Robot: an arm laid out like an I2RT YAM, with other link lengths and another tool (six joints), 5 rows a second.
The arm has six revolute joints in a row. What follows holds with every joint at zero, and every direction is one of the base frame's. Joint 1 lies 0.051 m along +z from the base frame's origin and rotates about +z. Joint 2 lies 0.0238 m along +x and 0.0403 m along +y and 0.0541 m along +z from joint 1 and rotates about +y. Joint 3 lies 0.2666 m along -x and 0.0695 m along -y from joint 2 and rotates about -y. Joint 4 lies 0.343 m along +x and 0.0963 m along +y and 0.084 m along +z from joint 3 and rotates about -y. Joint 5 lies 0.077 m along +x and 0.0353 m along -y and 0.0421 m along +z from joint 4 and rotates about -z. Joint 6 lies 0.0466 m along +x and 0.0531 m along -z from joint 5 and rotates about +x. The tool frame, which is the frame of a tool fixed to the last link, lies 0.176 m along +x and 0.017 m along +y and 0.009 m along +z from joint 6; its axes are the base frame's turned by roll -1.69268, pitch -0.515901 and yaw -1.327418 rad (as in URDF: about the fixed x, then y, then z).
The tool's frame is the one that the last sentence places.
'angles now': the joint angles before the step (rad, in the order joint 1, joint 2, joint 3, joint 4, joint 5, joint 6). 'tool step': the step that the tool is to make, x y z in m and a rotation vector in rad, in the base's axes. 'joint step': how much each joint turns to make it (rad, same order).
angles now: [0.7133, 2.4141, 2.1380, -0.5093, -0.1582, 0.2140]
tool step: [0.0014, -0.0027, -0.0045, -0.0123, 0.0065, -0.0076]
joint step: [-0.0016, 0.0089, 0.0095, -0.0134, 0.0078, 0.0007]
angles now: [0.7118, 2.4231, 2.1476, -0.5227, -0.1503, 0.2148]
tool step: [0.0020, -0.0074, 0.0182, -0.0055, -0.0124, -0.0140]
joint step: [-0.0046, -0.0309, 0.0015, -0.0269, 0.0153, -0.0019]
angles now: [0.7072, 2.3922, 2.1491, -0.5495, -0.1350, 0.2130]
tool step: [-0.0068, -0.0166, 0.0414, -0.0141, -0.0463, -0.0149]
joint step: [0.0003, -0.1117, -0.0635, -0.0243, 0.0395, -0.0184]
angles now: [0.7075, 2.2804, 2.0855, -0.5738, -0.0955, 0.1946]
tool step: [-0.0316, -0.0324, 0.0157, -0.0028, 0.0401, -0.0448]
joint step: [-0.0004, -0.1860, -0.2061, -0.0079, 0.0146, 0.0485]
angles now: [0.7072, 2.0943, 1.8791, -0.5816, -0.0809, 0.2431]
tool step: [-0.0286, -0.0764, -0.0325, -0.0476, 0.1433, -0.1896]
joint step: [-0.0382, -0.1859, -0.2628, -0.0563, 0.0573, 0.1504]
